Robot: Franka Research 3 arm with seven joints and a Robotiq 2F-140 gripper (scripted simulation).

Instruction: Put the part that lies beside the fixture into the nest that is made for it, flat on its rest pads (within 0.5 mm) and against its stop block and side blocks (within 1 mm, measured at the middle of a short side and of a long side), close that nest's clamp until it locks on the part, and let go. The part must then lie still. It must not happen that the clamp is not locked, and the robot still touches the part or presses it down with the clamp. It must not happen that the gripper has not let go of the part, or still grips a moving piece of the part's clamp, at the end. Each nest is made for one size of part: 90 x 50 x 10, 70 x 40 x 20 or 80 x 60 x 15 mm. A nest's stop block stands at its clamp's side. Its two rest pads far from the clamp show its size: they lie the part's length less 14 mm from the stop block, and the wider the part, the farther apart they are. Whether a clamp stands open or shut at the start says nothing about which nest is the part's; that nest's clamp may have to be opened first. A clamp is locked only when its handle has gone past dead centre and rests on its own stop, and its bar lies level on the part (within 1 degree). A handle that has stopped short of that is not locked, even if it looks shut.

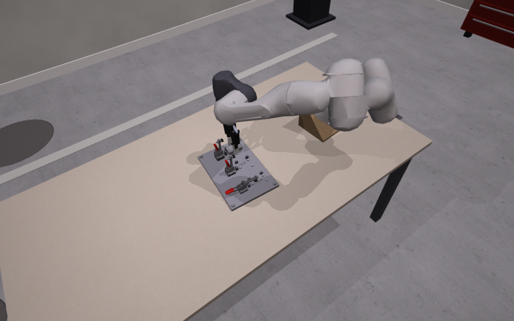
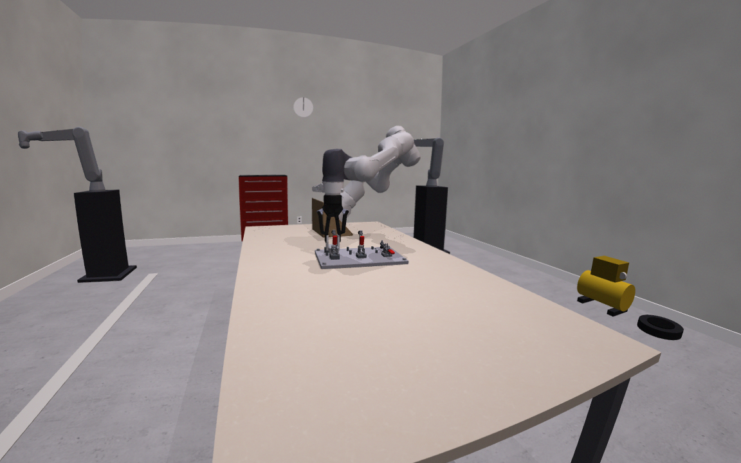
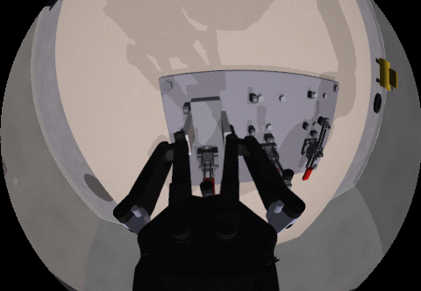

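My gripper is now 30 mm above the part. The rest, counted from my hand: grey fixture plate 50 mm ahead, 100 mm to the left, 50 mm below.
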